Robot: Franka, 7 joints.
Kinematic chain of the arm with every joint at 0, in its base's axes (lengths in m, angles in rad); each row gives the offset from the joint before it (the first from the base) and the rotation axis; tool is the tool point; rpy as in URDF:
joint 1: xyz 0 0 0.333 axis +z
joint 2: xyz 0 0 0 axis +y
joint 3: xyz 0 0 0.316 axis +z
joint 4: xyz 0.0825 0 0 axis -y
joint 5: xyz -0.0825 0 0.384 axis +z
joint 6: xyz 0 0 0 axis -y
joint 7: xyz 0.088 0 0 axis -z
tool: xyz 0 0 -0.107 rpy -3.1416 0 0
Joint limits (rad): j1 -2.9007..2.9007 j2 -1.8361..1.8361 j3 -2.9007..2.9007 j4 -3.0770..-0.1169 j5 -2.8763..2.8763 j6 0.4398..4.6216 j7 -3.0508..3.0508
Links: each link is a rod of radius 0.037 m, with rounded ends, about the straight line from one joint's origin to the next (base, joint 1, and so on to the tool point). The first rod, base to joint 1, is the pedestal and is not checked.
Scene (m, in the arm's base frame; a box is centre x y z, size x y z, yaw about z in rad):
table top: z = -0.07
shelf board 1: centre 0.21 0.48 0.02 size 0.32 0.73 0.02 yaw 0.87
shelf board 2: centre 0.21 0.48 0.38 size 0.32 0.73 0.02 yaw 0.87
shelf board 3: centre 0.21 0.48 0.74 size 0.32 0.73 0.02 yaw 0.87
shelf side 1: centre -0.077 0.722 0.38 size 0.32 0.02 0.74 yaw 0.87
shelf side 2: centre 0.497 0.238 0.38 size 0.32 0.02 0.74 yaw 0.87
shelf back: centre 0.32 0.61 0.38 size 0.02 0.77 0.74 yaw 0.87
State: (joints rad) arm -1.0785 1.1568 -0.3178 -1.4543 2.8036 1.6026 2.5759
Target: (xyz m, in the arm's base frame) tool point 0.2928 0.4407 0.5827
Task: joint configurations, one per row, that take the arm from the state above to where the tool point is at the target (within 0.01 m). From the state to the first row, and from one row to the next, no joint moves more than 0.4 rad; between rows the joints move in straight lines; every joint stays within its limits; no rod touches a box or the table.
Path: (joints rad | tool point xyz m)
1: -1.1033 0.7645 -0.2164 -1.5688 2.8154 1.5070 2.5997 | 0.2607 -0.6989 0.3229
2: -1.1282 0.3723 -0.1150 -1.6834 2.8271 1.4114 2.6236 | 0.2691 -0.6309 0.5592
3: -1.1530 -0.0200 -0.0136 -1.7979 2.8389 1.3159 2.6474 | 0.2509 -0.4915 0.7579
4: -1.1779 -0.4122 0.0878 -1.9124 2.8507 1.2203 2.6713 | 0.2168 -0.2979 0.8909
5: -1.2027 -0.8045 0.1892 -2.0269 2.8624 1.1247 2.6951 | 0.1801 -0.0782 0.9410
6: -0.8519 -0.8171 0.2103 -2.2246 2.6731 0.9535 2.6653 | 0.2359 -0.0120 0.8586
7: -0.5011 -0.8298 0.2314 -2.4223 2.4838 0.7823 2.6355 | 0.2449 0.0824 0.7672
8: -0.1503 -0.8424 0.2525 -2.6200 2.2945 0.6110 2.6057 | 0.1962 0.1702 0.6727
9: 0.2005 -0.8550 0.2737 -2.8177 2.1052 0.4398 2.5759 | 0.1035 0.2164 0.5827
10: 0.1357 -0.5497 0.4518 -2.5808 2.1772 0.6088 2.5759 | 0.1721 0.2997 0.5876
11: 0.0708 -0.2444 0.6299 -2.3439 2.2491 0.7777 2.5759 | 0.2338 0.3781 0.5822
12: 0.0060 0.0609 0.8080 -2.1071 2.3211 0.9467 2.5759 | 0.2928 0.4407 0.5827

